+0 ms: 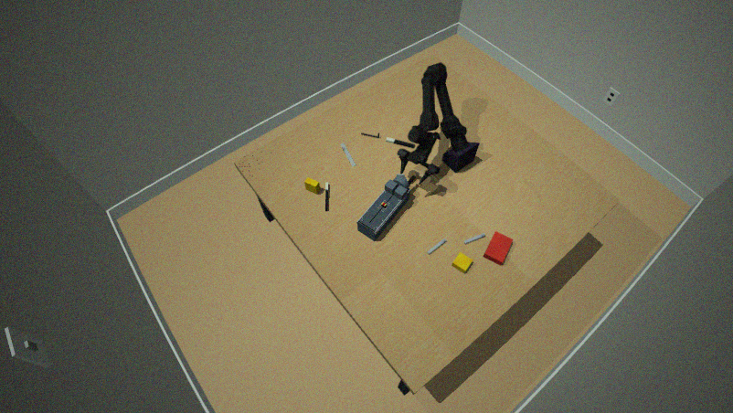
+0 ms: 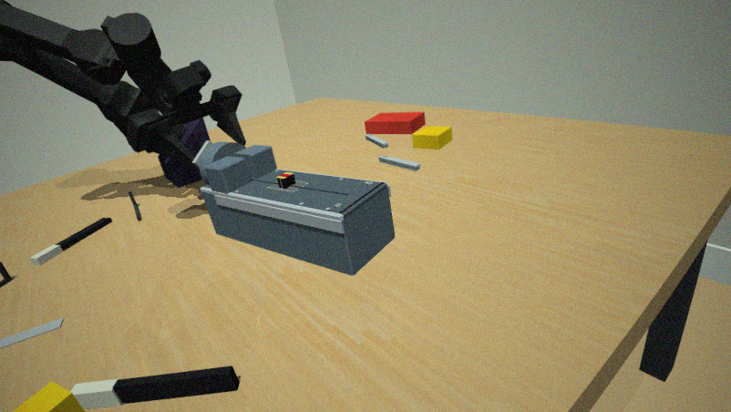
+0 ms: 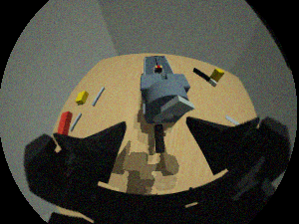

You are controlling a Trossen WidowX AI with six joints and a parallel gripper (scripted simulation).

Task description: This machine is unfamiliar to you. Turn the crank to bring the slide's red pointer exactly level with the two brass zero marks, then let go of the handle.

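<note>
Now: the dark crank handle 30 mm below my gripper tip, 20 mm behind it and 10 mm to the right of it. From my gripper tip the other things lie so: red pointer (160 mm ahead, 40 mm to the left, 20 mm below); red block (430 mm to the left, 160 mm behind, 80 mm below); grey bar (330 mm to the right, 130 mm ahead, 100 mm below).
</note>
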